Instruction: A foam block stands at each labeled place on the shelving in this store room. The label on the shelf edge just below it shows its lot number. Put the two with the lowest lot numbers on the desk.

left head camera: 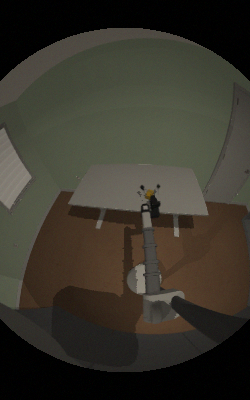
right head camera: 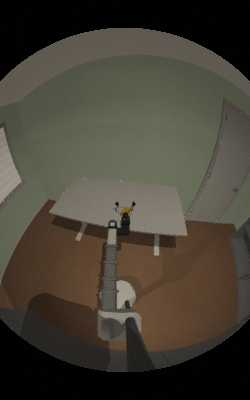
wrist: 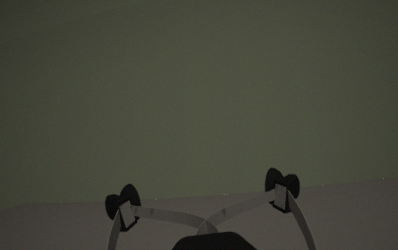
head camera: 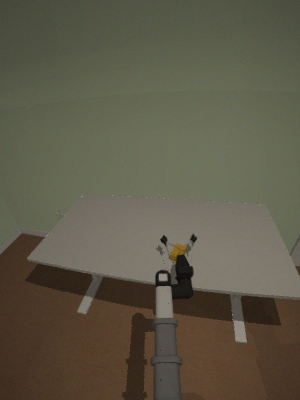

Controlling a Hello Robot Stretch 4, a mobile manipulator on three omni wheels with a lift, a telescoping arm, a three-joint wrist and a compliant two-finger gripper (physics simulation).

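Places are measured from the robot's base along level axes (x ahead, y left, z up), in centimetres.
Pixels of known places: gripper, fingertip midpoint: (left head camera: 149,184) (right head camera: 124,201) (wrist: 202,191) (head camera: 178,235); robot's base, origin of the base link: (left head camera: 143,278) (right head camera: 118,294).
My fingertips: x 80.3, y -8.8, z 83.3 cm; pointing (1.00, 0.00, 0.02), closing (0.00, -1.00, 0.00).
Note:
For each thing: its top centre in the pictures, then the offset to it from my fingertips. "pt": a spot on its surface instead. Level surfaces: height alone.
- yellow foam block, middle of its top: (head camera: 178,250) (left head camera: 149,192) dy -0.2, dx -1.3, dz -9.6 cm
- desk, its level: dz -14.1 cm
- grey door, surface spot: (right head camera: 215,165) pt dy -122.1, dx +34.8, dz +32.0 cm
A yellow foam block (head camera: 178,251) (left head camera: 150,194) (right head camera: 125,210) is on the desk (head camera: 115,225) (left head camera: 110,185) (right head camera: 90,200) (wrist: 60,227), toward its front edge and right of its middle. My gripper (head camera: 178,239) (left head camera: 150,187) (right head camera: 125,204) (wrist: 202,191) is open and empty, its fingers spread wide above the desk. The gripper body and fingers partly cover the block in the head views. The block does not show in the wrist view. No lot labels can be read in these views.
A green wall stands behind the desk. A grey door (left head camera: 231,145) (right head camera: 215,165) is to the right and a window with blinds (left head camera: 11,167) (right head camera: 7,165) to the left. Part of a grey unit (right head camera: 244,285) shows at the right edge. My arm (head camera: 166,345) extends over brown floor.

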